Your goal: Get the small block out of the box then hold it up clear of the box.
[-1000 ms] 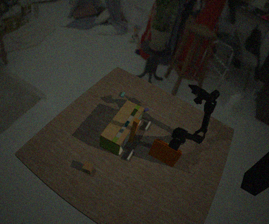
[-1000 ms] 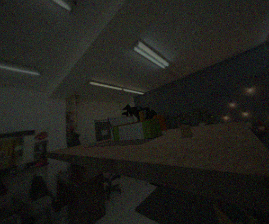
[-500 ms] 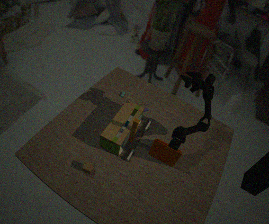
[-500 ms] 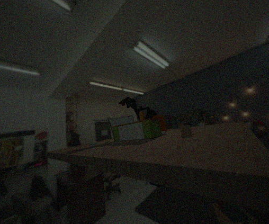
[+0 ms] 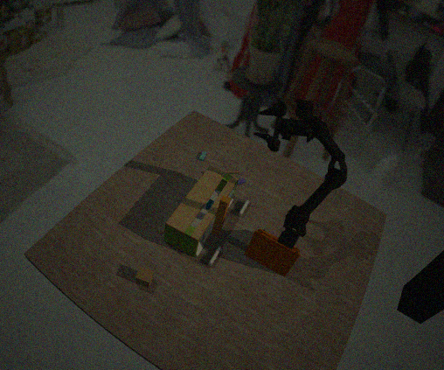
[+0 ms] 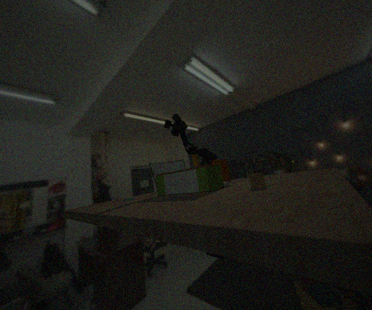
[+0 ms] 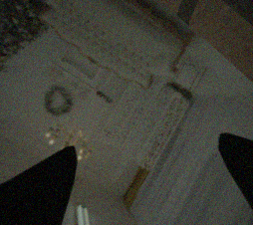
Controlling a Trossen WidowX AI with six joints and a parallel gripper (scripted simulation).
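My gripper tip is 39 cm above the box, 17 cm to the right of it and 2 cm short of it. From my gripper tip the other things lie so: tan block: 57 cm to the left, 43 cm below, 4 cm ahead.
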